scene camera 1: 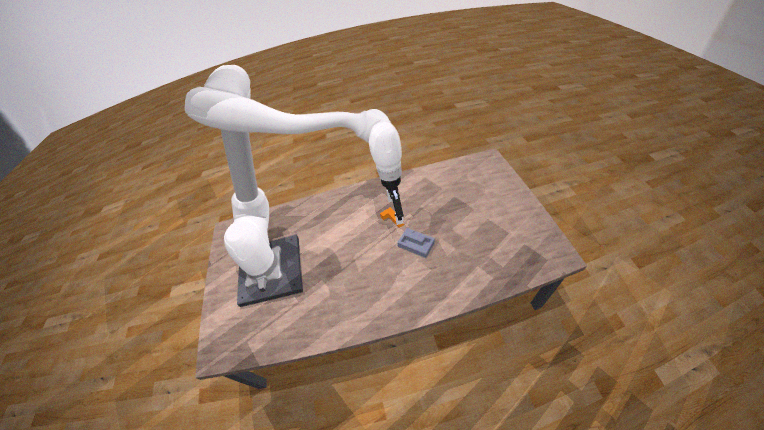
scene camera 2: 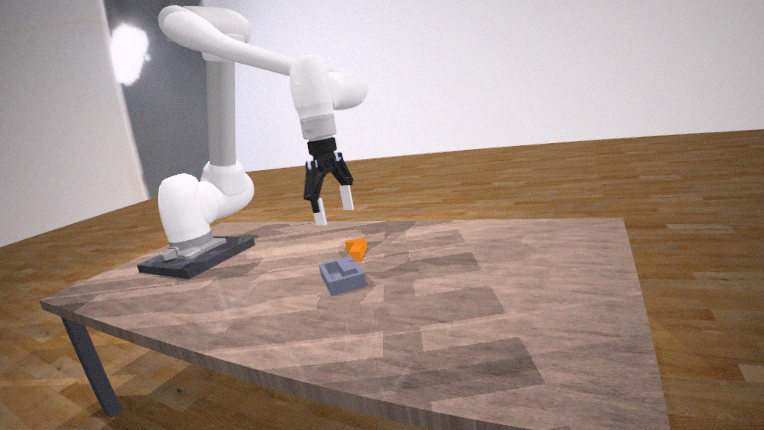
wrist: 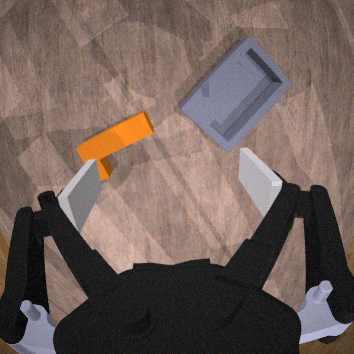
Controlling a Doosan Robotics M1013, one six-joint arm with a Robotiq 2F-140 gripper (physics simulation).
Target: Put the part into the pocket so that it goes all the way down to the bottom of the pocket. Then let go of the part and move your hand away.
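Pixels of known places: gripper, between the fingertips: [scene camera 1: 395,211] [scene camera 2: 335,216] [wrist: 168,168]; arm's base, origin of its link: [scene camera 1: 263,267] [scene camera 2: 193,249].
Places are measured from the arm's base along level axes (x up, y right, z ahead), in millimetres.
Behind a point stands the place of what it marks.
The orange L-shaped part [scene camera 1: 388,213] {x -3, y -112, z 630 mm} [scene camera 2: 356,248] {x -1, y -61, z 664 mm} [wrist: 117,137] {x -1, y -80, z 656 mm} lies on the table. In the wrist view its short leg points down toward the left finger, which overlaps its edge. The blue-grey block [scene camera 1: 425,251] {x 6, y 157, z 722 mm} [scene camera 2: 347,287] {x -20, y 139, z 750 mm} [wrist: 200,115] {x 5, y 33, z 676 mm} with the recessed pocket sits close by, at the upper right in the wrist view; the orange part is outside it. My gripper [scene camera 1: 399,221] {x 110, y -13, z 649 mm} [scene camera 2: 334,215] {x 110, y -13, z 649 mm} [wrist: 168,168] {x 110, y -13, z 649 mm} is wide open and empty, above the table. In scene camera 1 its fingers hide a bit of the part.
The table [scene camera 1: 507,213] {x -31, y 70, z 1178 mm} [scene camera 2: 566,299] {x -31, y 113, z 1234 mm} [wrist: 45,100] {x -31, y -198, z 725 mm} carries the arm's dark base plate [scene camera 1: 291,267] {x 1, y 43, z 136 mm} [scene camera 2: 219,255] {x -5, y 26, z 171 mm} at the left in both scene views. Shadows fall across the table top. The block's raised walls stand near the right finger in the wrist view.
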